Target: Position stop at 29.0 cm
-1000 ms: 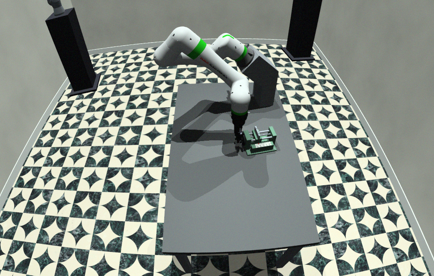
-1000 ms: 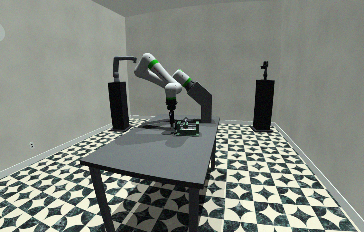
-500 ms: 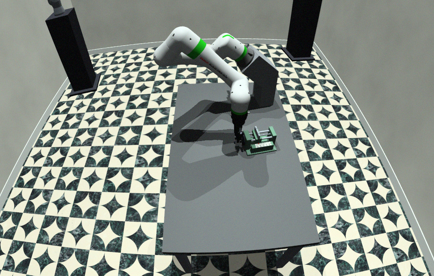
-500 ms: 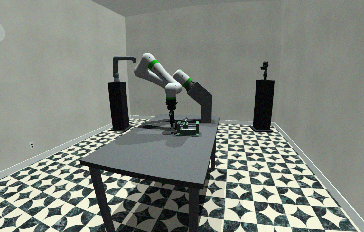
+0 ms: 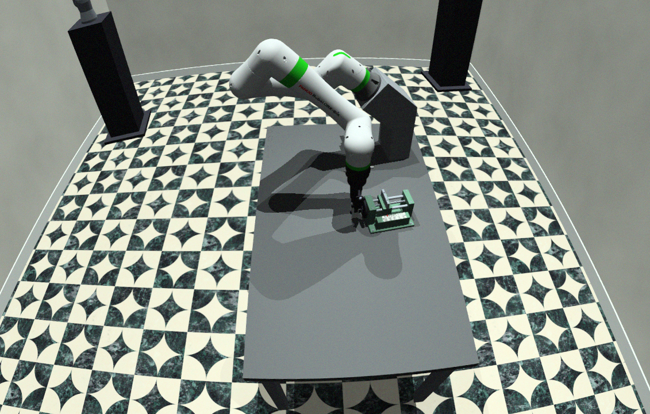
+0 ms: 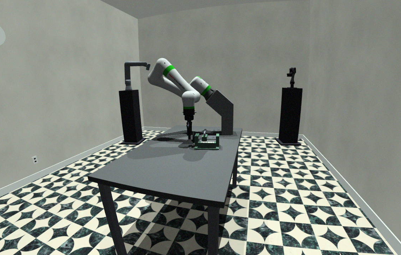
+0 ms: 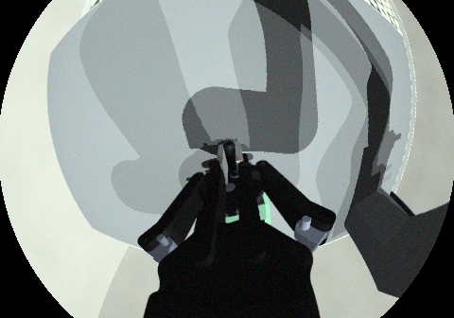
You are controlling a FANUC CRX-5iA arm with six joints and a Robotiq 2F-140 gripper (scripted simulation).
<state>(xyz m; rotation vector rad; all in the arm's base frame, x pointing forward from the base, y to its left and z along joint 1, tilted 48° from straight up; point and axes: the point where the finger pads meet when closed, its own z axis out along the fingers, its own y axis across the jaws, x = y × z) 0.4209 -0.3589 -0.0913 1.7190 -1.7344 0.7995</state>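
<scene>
Now: hand 20 mm short of the green stop fixture, 130 mm to the right of it and 30 mm below it. The rest, counted from my hand: black handwheel: 20 mm to the left, 10 mm below.
</scene>
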